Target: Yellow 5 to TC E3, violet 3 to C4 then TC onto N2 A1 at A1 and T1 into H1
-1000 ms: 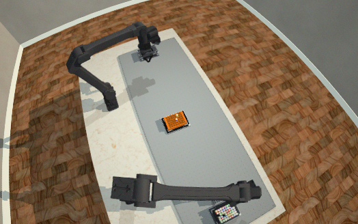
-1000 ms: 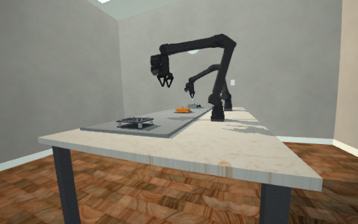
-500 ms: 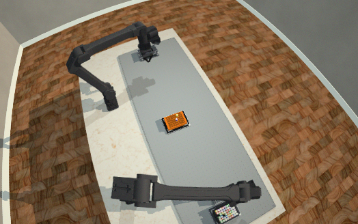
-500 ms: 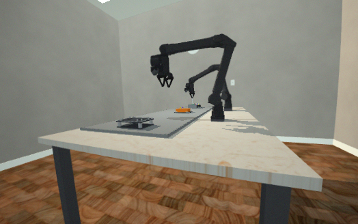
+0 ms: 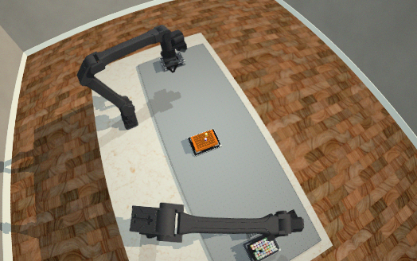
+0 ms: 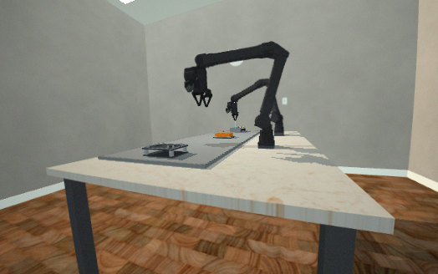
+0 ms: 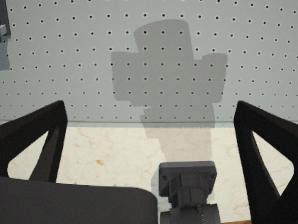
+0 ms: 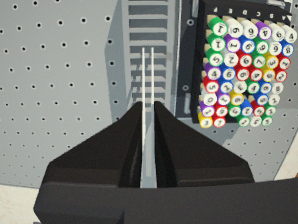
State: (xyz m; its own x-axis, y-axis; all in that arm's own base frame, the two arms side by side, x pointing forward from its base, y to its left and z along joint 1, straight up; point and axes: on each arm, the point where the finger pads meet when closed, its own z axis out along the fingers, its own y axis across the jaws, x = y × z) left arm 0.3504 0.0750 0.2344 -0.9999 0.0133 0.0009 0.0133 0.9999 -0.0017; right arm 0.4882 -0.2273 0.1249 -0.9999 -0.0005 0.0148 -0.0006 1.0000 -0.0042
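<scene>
My right gripper is now 13 cm above the slotted grey holder.
</scene>
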